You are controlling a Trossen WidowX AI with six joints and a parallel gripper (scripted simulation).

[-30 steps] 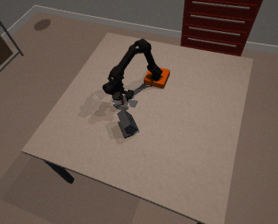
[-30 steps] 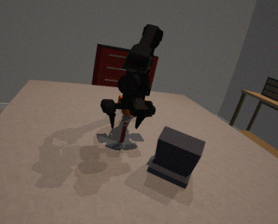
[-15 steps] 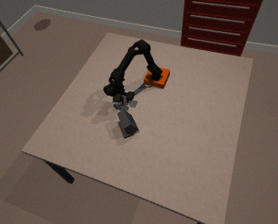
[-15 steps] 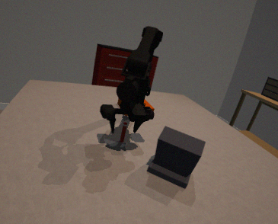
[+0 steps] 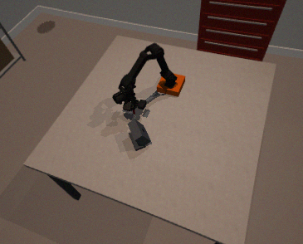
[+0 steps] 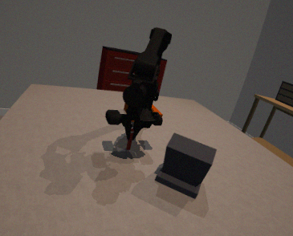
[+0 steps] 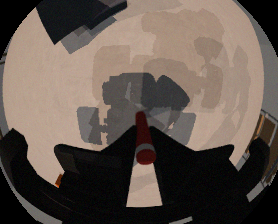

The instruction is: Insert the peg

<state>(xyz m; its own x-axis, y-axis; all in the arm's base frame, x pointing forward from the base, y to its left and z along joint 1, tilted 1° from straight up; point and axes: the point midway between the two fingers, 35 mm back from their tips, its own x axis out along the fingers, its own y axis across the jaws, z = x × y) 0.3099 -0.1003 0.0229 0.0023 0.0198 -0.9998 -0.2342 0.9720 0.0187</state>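
Right now my gripper tip is 140 mm short of the panel, 160 mm to the right of it and 40 mm below it. Also, from my gripper tip: red peg (20 mm above).
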